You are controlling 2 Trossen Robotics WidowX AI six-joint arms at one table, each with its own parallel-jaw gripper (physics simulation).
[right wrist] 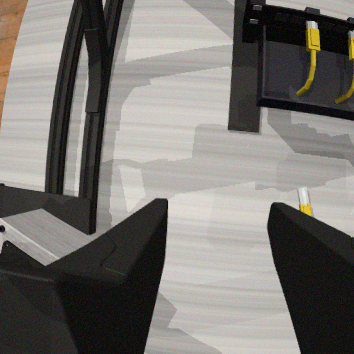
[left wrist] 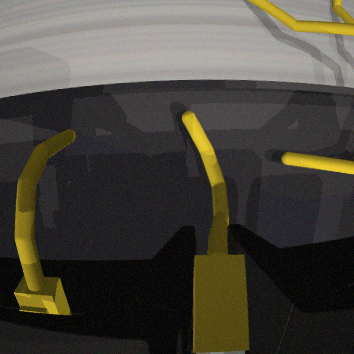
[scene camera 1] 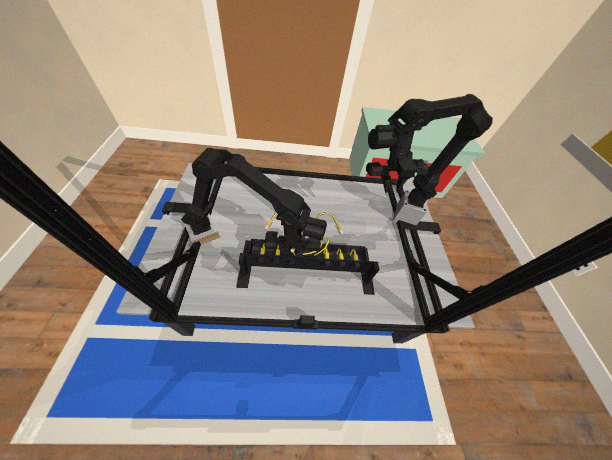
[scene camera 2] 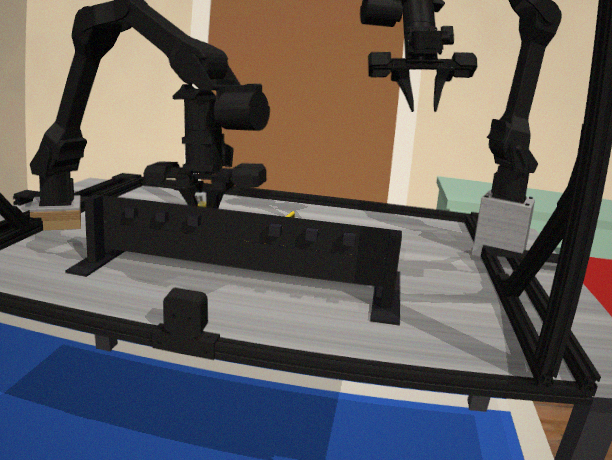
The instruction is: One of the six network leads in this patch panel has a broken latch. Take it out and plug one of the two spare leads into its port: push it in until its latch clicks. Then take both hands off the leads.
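Places are measured from the left arm's base along level axes (x ahead, y left, z up), in centimetres.
Pixels of known places: left gripper, fingertip midpoint: (left wrist: 209, 236) (scene camera 1: 293, 253); right gripper, fingertip midpoint: (right wrist: 219, 212) (scene camera 1: 391, 192) (scene camera 2: 424, 111); left arm's base, origin of the base link: (scene camera 1: 200, 226) (scene camera 2: 56, 201); right arm's base, origin of the base link: (scene camera 1: 415, 200) (scene camera 2: 509, 197).
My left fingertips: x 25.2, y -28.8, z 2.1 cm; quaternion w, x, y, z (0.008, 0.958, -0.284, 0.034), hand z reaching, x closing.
For each thing: its top centre in the pictures, then the offset to it from my left fingertips. "*": a spot on its surface instead.
- black patch panel, middle of its top: (scene camera 2: 240, 207) (scene camera 1: 310, 252) dx +4.1, dy -4.7, dz +4.4 cm
- neighbouring lead, middle of its top: (left wrist: 11, 212) dx -3.5, dy +4.9, dz +2.3 cm
- spare's plug, middle of its top: (right wrist: 305, 206) dx +26.2, dy +3.4, dz -5.2 cm
- black frame, surface spot: (scene camera 2: 348, 370) * dx +8.6, dy -34.0, dz -7.1 cm
The black patch panel (scene camera 1: 304, 265) (scene camera 2: 258, 246) (left wrist: 123, 175) (right wrist: 246, 70) stands mid-table with yellow leads plugged in. My left gripper (scene camera 1: 291, 241) (scene camera 2: 200, 198) (left wrist: 209, 236) is shut on the yellow plug of one lead (left wrist: 220, 302) (scene camera 2: 200, 199) at the panel's top edge, third port from the left in scene camera 2. I cannot tell whether that plug is seated. A neighbouring lead (left wrist: 26, 218) sits plugged in beside it. My right gripper (scene camera 1: 401, 186) (scene camera 2: 423, 98) (right wrist: 219, 212) is open and empty, high over the table's back right. Two spare leads (scene camera 1: 272, 220) (scene camera 1: 333, 221) lie behind the panel. One spare's plug (right wrist: 304, 201) also shows in the right wrist view.
A black frame (scene camera 1: 350, 325) (scene camera 2: 350, 365) rims the grey table, with a small black block (scene camera 2: 185, 310) on its front rail. The right arm's grey base block (scene camera 2: 502, 225) stands at the right edge. A green cabinet (scene camera 1: 441, 137) (scene camera 2: 464, 192) stands behind it.
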